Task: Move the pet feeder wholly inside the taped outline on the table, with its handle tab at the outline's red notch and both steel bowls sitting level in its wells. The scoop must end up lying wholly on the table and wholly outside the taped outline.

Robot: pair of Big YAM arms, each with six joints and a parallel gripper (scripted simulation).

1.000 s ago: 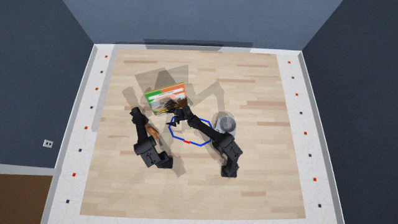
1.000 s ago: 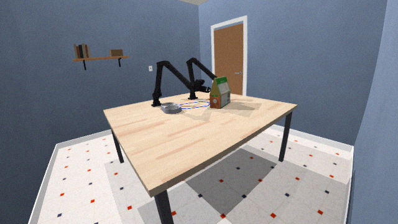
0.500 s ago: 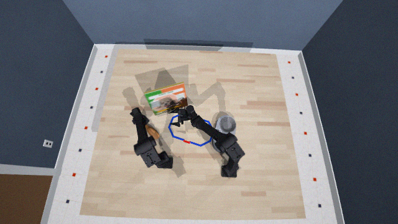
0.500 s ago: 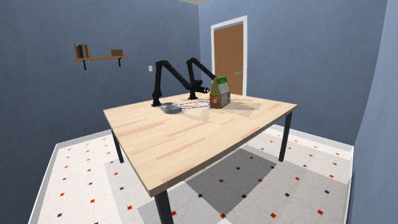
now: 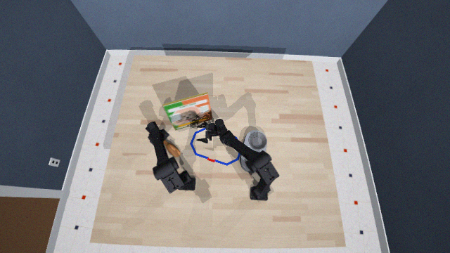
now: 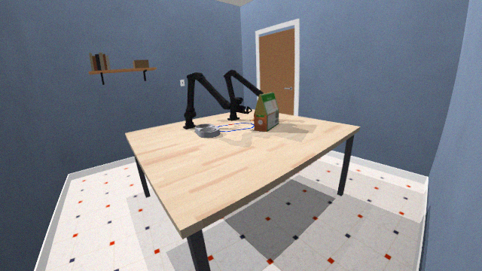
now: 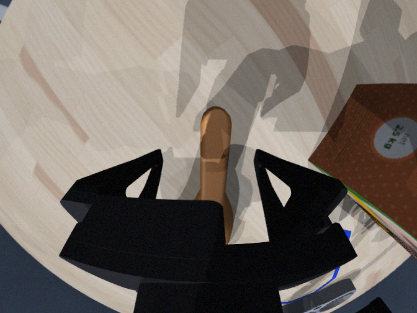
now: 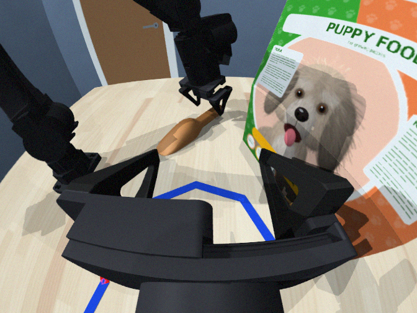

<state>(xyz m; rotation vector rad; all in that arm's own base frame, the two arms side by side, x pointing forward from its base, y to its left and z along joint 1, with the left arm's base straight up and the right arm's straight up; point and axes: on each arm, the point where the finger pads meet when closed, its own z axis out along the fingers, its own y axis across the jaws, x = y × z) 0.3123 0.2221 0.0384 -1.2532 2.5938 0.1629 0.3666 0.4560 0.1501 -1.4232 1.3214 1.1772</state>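
Right now my left hand is 80 mm to the left of the orange-brown scoop, 50 mm past it and 20 mm above it. The rest, counted from my left hand: puppy food bag (220 mm ahead, 190 mm to the right, 110 mm above); blue taped outline (420 mm to the right, 40 mm below, 20 mm ahead); grey pet feeder (700 mm to the right, 30 mm below, 10 mm ahead).
My right hand is 410 mm to the left of the grey pet feeder, 140 mm above it and 30 mm past it. From my right hand the other things lie so: orange-brown scoop 210 mm to the left, 130 mm below, 90 mm behind; then puppy food bag 170 mm ahead, 90 mm to the left; then blue taped outline 150 mm below, 130 mm to the right, 30 mm behind.
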